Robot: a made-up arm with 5 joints.
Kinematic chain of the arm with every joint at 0, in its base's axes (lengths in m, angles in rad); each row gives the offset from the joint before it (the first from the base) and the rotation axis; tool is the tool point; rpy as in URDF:
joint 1: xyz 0 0 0.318 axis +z
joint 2: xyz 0 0 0 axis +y
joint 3: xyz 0.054 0 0.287 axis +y
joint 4: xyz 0.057 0 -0.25 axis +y
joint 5: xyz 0.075 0 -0.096 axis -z
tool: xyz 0 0 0 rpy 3.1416 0 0
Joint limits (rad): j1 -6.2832..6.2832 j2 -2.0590..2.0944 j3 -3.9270..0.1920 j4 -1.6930..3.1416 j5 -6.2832..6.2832
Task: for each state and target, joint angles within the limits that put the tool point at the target. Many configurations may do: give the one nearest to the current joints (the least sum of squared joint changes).
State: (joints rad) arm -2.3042 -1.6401 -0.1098 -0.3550 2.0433
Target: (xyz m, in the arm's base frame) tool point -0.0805 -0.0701 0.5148
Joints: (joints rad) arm -2.4251 -1.2183 -0.0508 -0.2199 2.0433
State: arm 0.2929 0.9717 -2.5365 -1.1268 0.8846
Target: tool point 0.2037 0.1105 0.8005
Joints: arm 0.4970 0.5391 -2.8447 -1.2842 0.8846
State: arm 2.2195 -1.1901 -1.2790 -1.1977 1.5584
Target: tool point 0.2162 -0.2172 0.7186
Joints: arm 2.3539 -1.2953 -1.3284 -1.2177 1.5584
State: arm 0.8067 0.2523 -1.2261 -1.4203 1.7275
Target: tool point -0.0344 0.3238 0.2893
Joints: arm 1.6766 0.6421 -0.3885 -1.4110 1.7275
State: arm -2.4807 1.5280 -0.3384 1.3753 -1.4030
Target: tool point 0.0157 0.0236 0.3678
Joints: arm -2.1578 2.0719 0.1920 1.3310 -1.4030
